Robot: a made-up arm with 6 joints.
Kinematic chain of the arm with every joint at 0, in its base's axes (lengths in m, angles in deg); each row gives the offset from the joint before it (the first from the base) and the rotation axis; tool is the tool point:
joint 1: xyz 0 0 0.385 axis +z
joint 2: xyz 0 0 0 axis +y
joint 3: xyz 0 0 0.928 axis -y
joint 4: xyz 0 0 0 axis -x
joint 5: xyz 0.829 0 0 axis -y
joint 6: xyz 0 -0.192 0 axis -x
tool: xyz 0 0 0
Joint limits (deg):
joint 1: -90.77..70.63
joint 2: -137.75..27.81
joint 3: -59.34..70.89
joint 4: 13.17..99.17
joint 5: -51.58..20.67
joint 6: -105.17..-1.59
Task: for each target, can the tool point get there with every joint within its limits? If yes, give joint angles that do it. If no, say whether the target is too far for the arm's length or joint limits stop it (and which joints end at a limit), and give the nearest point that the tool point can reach.
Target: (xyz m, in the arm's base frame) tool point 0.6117 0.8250 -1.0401
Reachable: no: joint limits stop it (at a limit: joint 1, joint 2, joint 3, joint 4) | nearest point 0.0475 1.2602 -0.8656 | short by 0.734 m
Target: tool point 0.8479 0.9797 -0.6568
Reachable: no: joint limits stop it (at a limit: joint 1, joint 2, joint 3, joint 4) | nearest point 0.0475 1.2602 -0.8656 | short by 0.873 m
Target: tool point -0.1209 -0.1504 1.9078
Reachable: yes | joints 33.14 -35.73 16.88 71.84 14.74 -44.02
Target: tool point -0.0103 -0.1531 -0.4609
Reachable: no: joint limits stop it (at a limit: joint 2, joint 3, joint 4) | nearest point -0.0370 -0.5493 0.3800 | short by 0.930 m
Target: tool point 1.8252 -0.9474 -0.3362
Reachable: no: too far | nearest point 0.9319 -0.4837 0.6198 | short by 1.388 m
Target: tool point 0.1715 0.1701 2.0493
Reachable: yes | joints 52.72 -9.98 39.11 79.98 8.46 -27.17
